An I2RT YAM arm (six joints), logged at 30 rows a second.
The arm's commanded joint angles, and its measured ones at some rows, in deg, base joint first. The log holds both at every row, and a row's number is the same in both.
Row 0, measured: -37.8 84.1 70.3 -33.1 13.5 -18.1
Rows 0 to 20, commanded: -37.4 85.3 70.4 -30.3 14.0 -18.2; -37.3 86.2 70.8 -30.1 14.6 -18.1; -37.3 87.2 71.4 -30.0 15.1 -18.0; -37.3 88.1 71.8 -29.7 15.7 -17.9; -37.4 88.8 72.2 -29.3 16.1 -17.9; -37.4 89.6 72.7 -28.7 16.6 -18.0; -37.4 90.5 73.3 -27.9 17.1 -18.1; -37.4 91.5 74.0 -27.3 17.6 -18.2; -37.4 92.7 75.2 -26.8 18.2 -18.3; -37.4 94.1 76.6 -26.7 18.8 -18.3; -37.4 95.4 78.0 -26.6 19.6 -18.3; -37.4 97.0 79.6 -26.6 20.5 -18.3; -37.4 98.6 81.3 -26.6 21.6 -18.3; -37.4 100.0 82.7 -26.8 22.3 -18.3; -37.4 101.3 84.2 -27.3 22.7 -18.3; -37.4 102.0 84.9 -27.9 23.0 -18.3; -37.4 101.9 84.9 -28.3 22.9 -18.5; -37.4 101.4 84.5 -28.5 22.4 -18.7; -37.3 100.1 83.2 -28.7 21.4 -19.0; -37.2 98.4 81.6 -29.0 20.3 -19.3; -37.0 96.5 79.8 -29.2 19.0 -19.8
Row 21, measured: -37.6 101.9 82.0 -27.8 20.8 -18.6
